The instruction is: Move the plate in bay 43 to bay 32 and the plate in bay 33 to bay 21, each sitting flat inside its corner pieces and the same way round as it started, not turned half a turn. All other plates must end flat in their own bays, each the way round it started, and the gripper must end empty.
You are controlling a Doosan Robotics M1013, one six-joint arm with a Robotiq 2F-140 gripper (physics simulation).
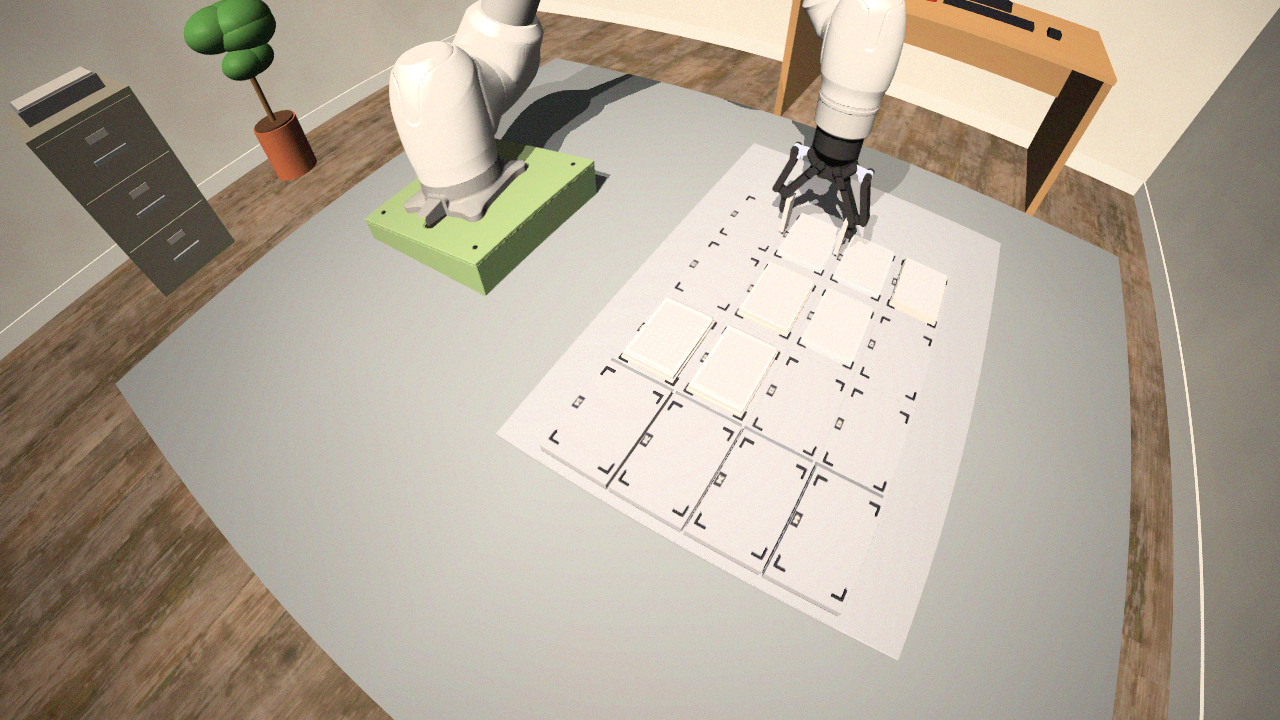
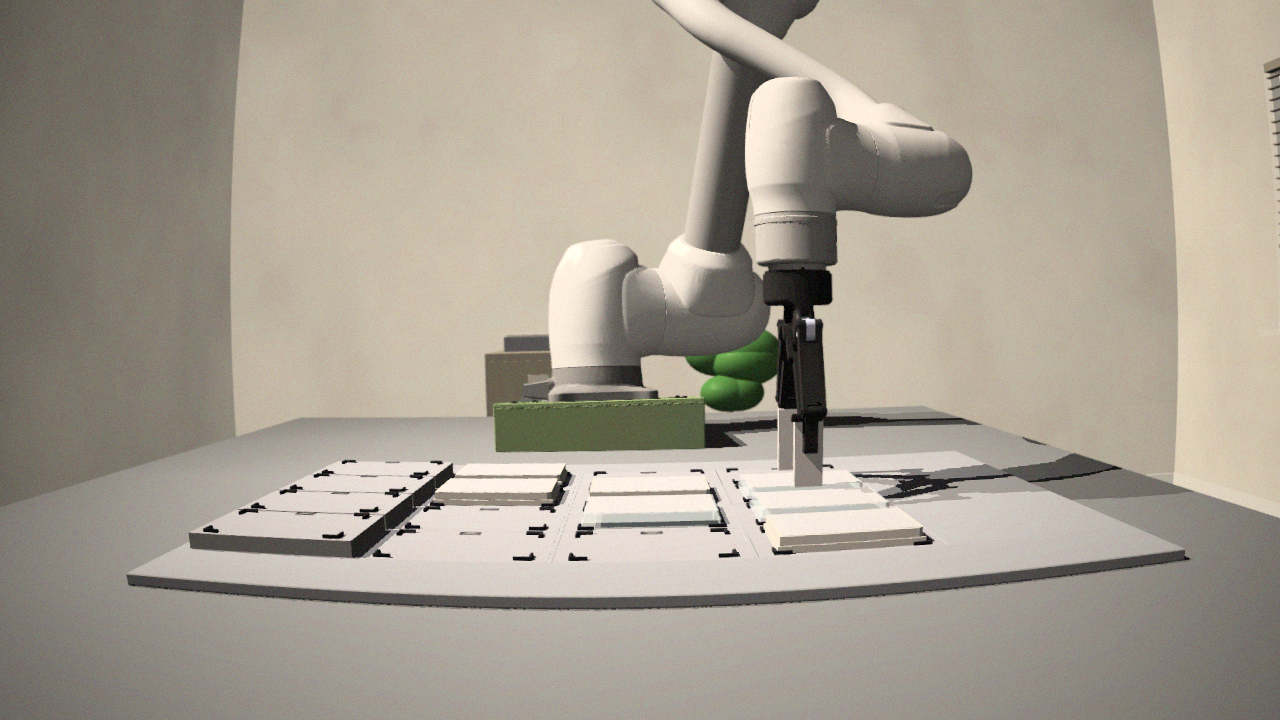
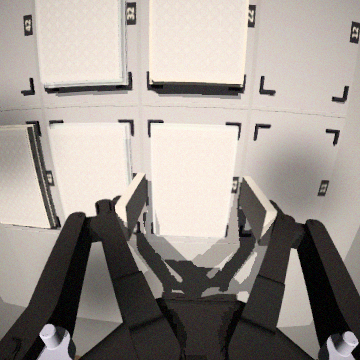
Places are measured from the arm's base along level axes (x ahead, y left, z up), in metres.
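Pixels of known places: gripper, fingertip midpoint: [image 1: 810, 238] [image 2: 798, 477] [image 3: 192, 187]; arm's base, link origin: [image 1: 466, 188] [image 2: 597, 400].
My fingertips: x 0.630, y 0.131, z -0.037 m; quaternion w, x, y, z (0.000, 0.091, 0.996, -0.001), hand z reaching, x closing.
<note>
Ahead of a thing's pixels: the offset from my fingertips to its middle. "spot": to the spot under its first point.
My gripper [image 1: 812, 242] [image 2: 797, 474] [image 3: 192, 187] is open and empty. Its fingers point down on either side of the white plate in bay 21 @[spot: dy +0.013, dx +0.002, dz -0.001 m] [image 1: 812, 234] [image 3: 195, 160], with gaps between fingers and plate sides; the fingertip height is hard to tell. That plate looks flat inside its corner pieces. A white plate in bay 32 @[spot: dy -0.193, dx +0.073, dz -0.001 m] [image 1: 836, 327] [image 2: 651, 512] [image 3: 82, 40] also looks flat within its corners. Bay 33 @[spot: dy -0.353, dx +0.047, dz -0.015 m] [image 1: 799, 411] and bay 43 @[spot: dy -0.384, dx +0.153, dz -0.016 m] [image 1: 866, 452] hold no plate. No marks show which way round the plates sit.
Other plates lie in bay 31 @[spot: dy -0.031, dx +0.101, dz -0.001 m] [image 1: 862, 265] [image 3: 87, 165], bay 41 @[spot: dy -0.042, dx +0.211, dz -0.001 m] [image 1: 920, 288] [image 2: 845, 526] [image 3: 15, 175], bay 22 @[spot: dy -0.169, dx -0.030, dz -0.001 m] [image 1: 776, 297] [image 3: 198, 40], bay 13 @[spot: dy -0.305, dx -0.163, dz -0.001 m] [image 1: 669, 336] and bay 23 @[spot: dy -0.326, dx -0.059, dz -0.001 m] [image 1: 733, 368]. The raised near row @[spot: dy -0.493, dx -0.081, dz -0.001 m] [image 1: 680, 465] holds no plates. The green arm base [image 1: 537, 241] stands left of the mat.
</note>
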